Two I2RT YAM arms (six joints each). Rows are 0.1 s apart.
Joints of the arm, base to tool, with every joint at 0 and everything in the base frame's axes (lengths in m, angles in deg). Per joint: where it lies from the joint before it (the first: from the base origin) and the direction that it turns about. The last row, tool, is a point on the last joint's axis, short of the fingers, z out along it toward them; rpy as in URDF.
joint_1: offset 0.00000 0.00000 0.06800 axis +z
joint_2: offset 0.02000 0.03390 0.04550 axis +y
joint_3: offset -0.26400 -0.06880 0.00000 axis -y
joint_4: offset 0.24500 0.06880 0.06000 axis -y
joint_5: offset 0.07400 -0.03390 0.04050 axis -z
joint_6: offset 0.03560 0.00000 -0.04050 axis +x
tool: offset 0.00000 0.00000 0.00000 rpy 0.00 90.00 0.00
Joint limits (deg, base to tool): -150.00..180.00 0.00..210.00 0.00..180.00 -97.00..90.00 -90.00..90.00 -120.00..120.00
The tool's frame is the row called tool.
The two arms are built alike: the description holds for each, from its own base.
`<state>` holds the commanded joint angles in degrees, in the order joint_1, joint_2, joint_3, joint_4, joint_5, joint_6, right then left.
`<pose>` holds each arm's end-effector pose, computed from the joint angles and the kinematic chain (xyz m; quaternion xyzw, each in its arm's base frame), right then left.
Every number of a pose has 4 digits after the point. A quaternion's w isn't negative.
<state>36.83 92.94 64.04 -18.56 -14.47 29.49 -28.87 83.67 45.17 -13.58 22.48 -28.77</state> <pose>0.2751 0.2171 0.2314 -0.1048 0.9196 0.2951 0.2371 0.2436 -0.1499 0.1860 0.0641 0.9275 -0.3151 0.1903</pose>
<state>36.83 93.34 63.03 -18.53 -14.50 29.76 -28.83 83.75 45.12 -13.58 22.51 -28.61</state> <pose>0.2737 0.2161 0.2235 -0.1015 0.9242 0.2902 0.2266 0.2436 -0.1497 0.1854 0.0650 0.9278 -0.3146 0.1898</pose>
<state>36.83 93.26 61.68 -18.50 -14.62 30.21 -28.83 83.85 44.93 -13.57 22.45 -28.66</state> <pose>0.2706 0.2138 0.2167 -0.0972 0.9282 0.2867 0.2162 0.2432 -0.1494 0.1839 0.0640 0.9287 -0.3133 0.1879</pose>
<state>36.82 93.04 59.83 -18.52 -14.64 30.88 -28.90 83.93 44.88 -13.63 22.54 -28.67</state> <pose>0.2660 0.2104 0.2080 -0.0903 0.9336 0.2811 0.2030 0.2429 -0.1497 0.1833 0.0644 0.9290 -0.3134 0.1859</pose>
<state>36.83 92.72 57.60 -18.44 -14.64 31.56 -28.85 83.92 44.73 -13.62 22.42 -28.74</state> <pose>0.2602 0.2061 0.1981 -0.0831 0.9393 0.2744 0.1885 0.2426 -0.1492 0.1825 0.0629 0.9297 -0.3121 0.1854</pose>
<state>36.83 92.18 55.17 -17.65 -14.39 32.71 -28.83 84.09 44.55 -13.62 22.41 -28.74</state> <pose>0.2545 0.2016 0.1892 -0.0720 0.9433 0.2698 0.1793 0.2423 -0.1489 0.1808 0.0621 0.9306 -0.3108 0.1829</pose>
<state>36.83 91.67 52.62 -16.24 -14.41 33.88 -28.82 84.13 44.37 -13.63 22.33 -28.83</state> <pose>0.2488 0.1974 0.1805 -0.0618 0.9457 0.2689 0.1721 0.2419 -0.1485 0.1797 0.0607 0.9314 -0.3096 0.1813</pose>
